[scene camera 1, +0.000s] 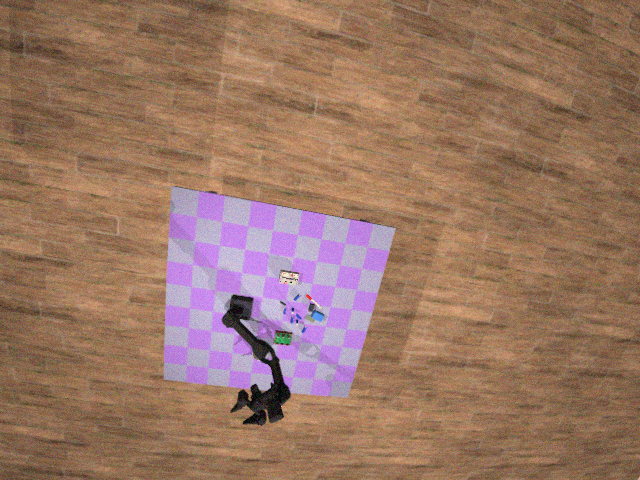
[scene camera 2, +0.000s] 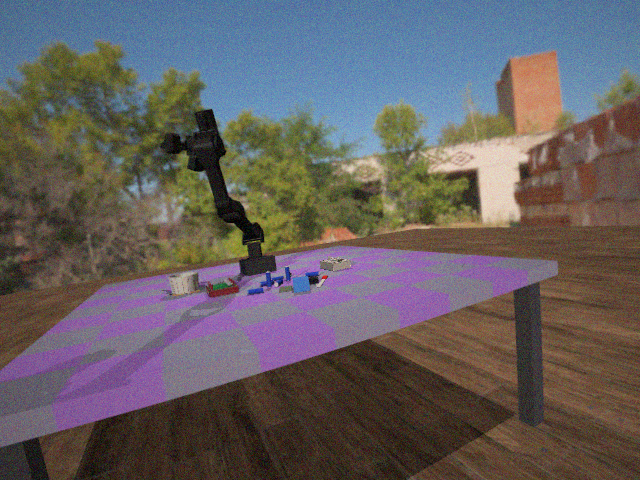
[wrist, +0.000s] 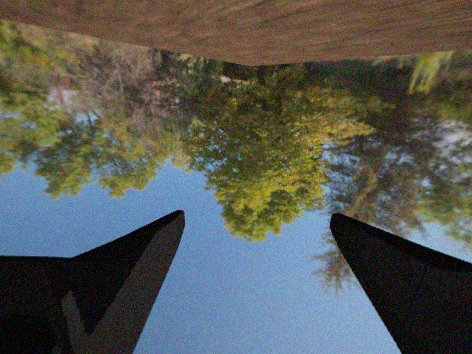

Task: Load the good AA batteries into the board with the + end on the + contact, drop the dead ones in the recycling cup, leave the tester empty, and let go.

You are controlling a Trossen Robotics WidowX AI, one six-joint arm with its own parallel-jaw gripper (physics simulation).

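Pixels of known places: gripper, fingertip midpoint: point(scene camera 1: 236, 417) point(wrist: 257, 218); arm's base, origin of the base link: point(scene camera 1: 238, 309) point(scene camera 2: 255, 257).
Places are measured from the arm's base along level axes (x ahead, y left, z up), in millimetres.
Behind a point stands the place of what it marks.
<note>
My gripper point(scene camera 1: 237, 417) @[x 114, y -287, z 446 mm] point(wrist: 257, 218) @[x 114, y -287, z 446 mm] is open and empty, raised high and out past the table's edge, away from the batteries. A green board with red ends point(scene camera 1: 283, 338) @[x 289, y -208, z -39 mm] point(scene camera 2: 222, 287) @[x 319, y -217, z -39 mm] lies on the table near the arm. Several blue batteries lie or stand in a loose group beside it; one upright battery point(scene camera 2: 287, 273) @[x 335, y -1, z -33 mm] shows in scene camera 2. A cream tester point(scene camera 1: 288, 277) @[x 280, y 225, z -28 mm] point(scene camera 2: 335, 264) @[x 337, y 188, z -36 mm] sits on the other side of the group. The whitish cup point(scene camera 2: 184, 283) @[x 196, y -315, z -22 mm] stands beside the board; in scene camera 1 the arm mostly hides it. Battery + ends are too small to tell.
A blue block point(scene camera 1: 317, 315) @[x 487, y -15, z -29 mm] point(scene camera 2: 301, 284) @[x 524, y -40, z -38 mm], a small dark block point(scene camera 1: 311, 306) @[x 443, y 37, z -41 mm] and a red and white stick point(scene camera 1: 313, 300) @[x 452, y 72, z -57 mm] point(scene camera 2: 322, 281) @[x 467, y 58, z -56 mm] lie beside the batteries. The arm's base point(scene camera 1: 241, 306) @[x 20, y 26, z 6 mm] point(scene camera 2: 257, 265) @[x 73, y -20, z -24 mm] stands on the checkered table point(scene camera 1: 184, 201) @[x -338, y 602, z -59 mm] point(scene camera 2: 382, 330) @[x 850, y -26, z -90 mm].
</note>
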